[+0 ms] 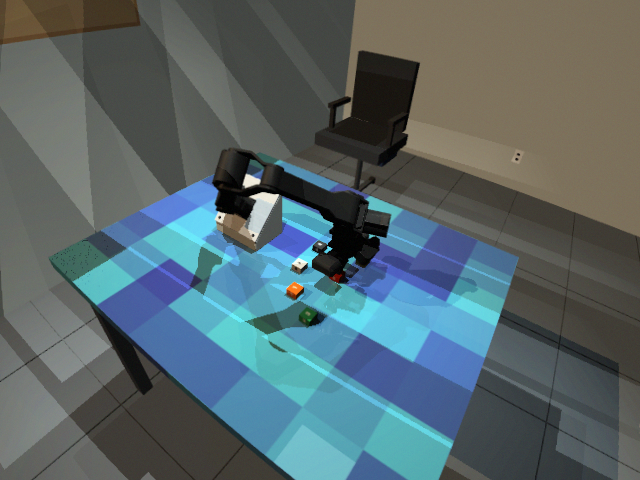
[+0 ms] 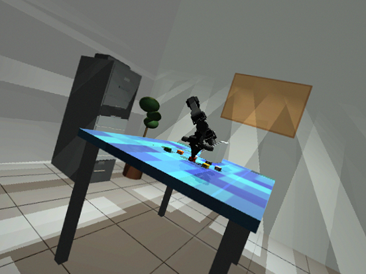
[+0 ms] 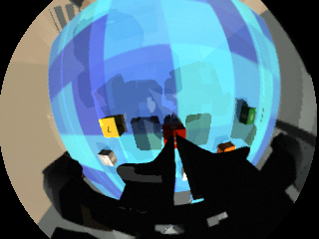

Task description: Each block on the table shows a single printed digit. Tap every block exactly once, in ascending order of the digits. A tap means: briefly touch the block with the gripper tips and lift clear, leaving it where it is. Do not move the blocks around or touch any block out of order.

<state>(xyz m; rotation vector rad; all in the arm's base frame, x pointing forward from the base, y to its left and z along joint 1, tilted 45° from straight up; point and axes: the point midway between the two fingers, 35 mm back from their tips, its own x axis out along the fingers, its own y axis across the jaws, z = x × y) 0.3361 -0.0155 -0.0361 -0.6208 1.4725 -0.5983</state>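
Right now the red block is 1 cm below my gripper tip. The rest, counted from my gripper tip: black block: 11 cm behind, 6 cm to the left, 1 cm below; yellow block: 2 cm ahead, 10 cm to the left, 1 cm below; white block: 10 cm behind, 4 cm to the right, 1 cm below.
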